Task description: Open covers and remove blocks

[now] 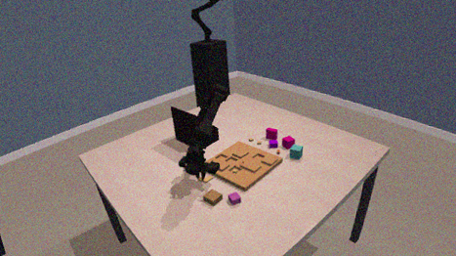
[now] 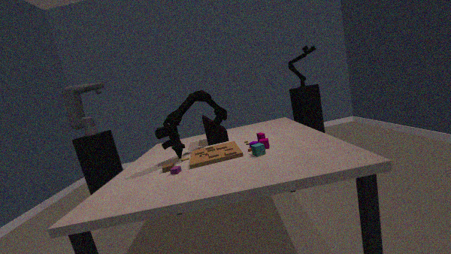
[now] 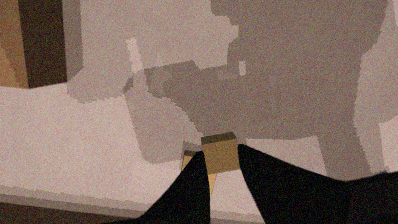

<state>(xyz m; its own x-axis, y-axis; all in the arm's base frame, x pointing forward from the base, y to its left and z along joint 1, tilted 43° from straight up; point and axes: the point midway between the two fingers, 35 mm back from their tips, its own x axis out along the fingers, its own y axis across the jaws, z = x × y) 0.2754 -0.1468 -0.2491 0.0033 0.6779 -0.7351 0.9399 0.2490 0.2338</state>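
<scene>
My gripper tip is now 140 mm past the tiny grey block, 30 mm to the right of it and 20 mm above it. Also, from my gripper tip: small orange block 430 mm to the left, 140 mm ahead, 10 mm below; brown block 130 mm ahead, 50 mm to the right; teal block 450 mm to the left, 230 mm ahead, 10 mm above.
</scene>
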